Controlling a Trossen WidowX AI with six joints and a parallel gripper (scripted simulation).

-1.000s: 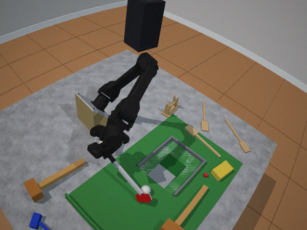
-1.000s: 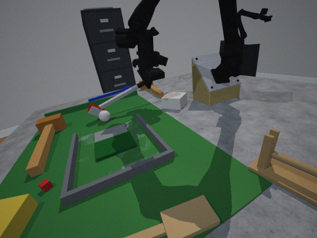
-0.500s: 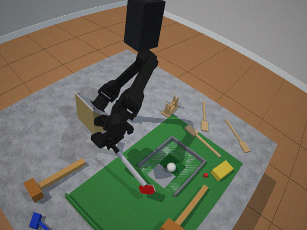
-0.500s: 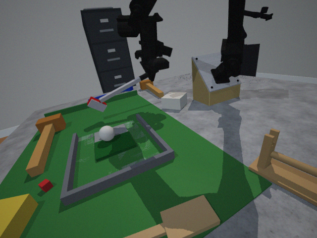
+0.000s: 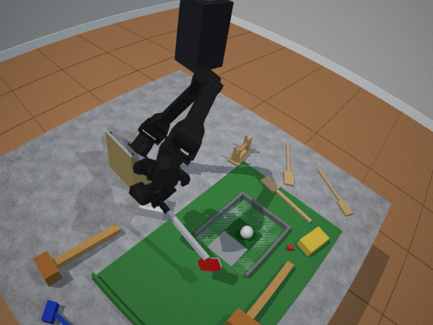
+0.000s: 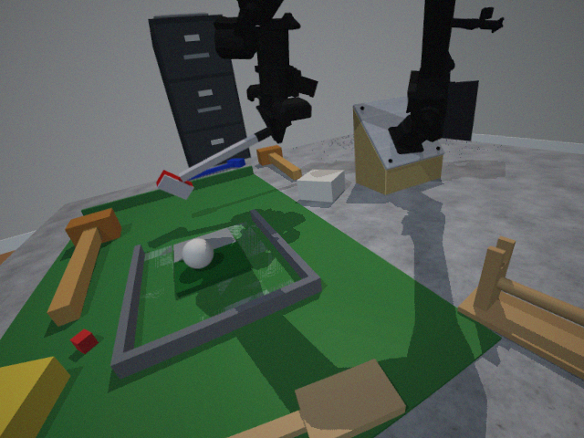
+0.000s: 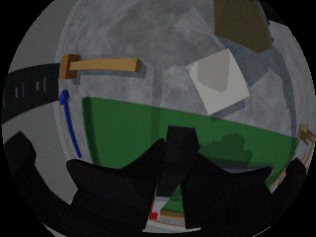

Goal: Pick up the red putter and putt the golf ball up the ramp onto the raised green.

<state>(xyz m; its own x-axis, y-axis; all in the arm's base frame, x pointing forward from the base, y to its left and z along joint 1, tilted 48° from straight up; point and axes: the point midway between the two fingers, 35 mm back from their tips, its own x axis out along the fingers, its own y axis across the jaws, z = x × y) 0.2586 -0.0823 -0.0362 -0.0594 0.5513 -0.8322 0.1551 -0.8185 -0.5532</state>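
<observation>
Now: the white block 7 cm behind my gripper tip, 4 cm to the left of it and 10 cm below it. Also, from my gripper tip: blue putter (18 cm ahead, 39 cm to the right, 11 cm below); white golf ball (19 cm ahead, 22 cm to the left, 9 cm below); small red cube (32 cm ahead, 31 cm to the left, 12 cm below).
</observation>
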